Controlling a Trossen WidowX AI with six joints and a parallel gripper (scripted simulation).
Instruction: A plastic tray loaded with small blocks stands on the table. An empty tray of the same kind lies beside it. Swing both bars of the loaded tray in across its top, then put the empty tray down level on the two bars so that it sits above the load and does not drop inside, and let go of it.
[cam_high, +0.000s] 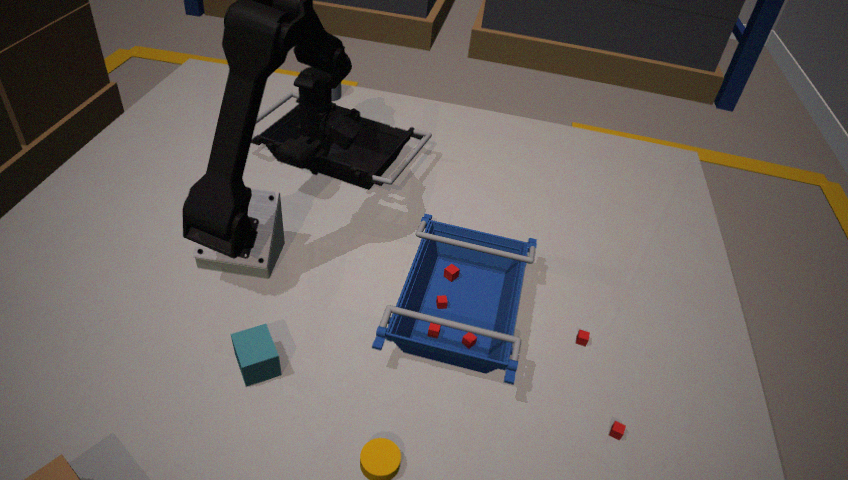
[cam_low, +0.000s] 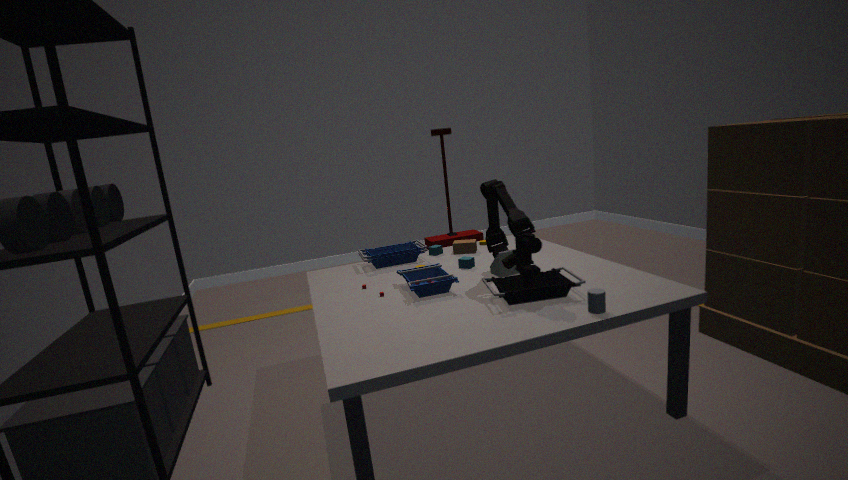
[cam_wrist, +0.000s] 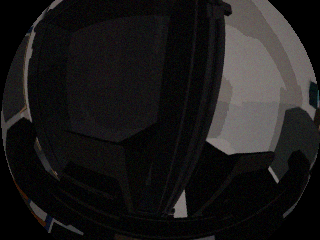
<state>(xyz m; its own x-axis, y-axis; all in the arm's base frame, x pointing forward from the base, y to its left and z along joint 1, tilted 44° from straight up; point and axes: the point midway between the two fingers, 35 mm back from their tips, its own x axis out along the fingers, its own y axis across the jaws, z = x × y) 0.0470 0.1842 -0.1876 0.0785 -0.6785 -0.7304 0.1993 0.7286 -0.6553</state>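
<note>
Right now the black tray is 20 mm ahead of my gripper tip, 70 mm to the left of it and 30 mm above it. Round my gripper tip: grey cylinder (80 mm behind, 320 mm to the left, 20 mm above).
</note>
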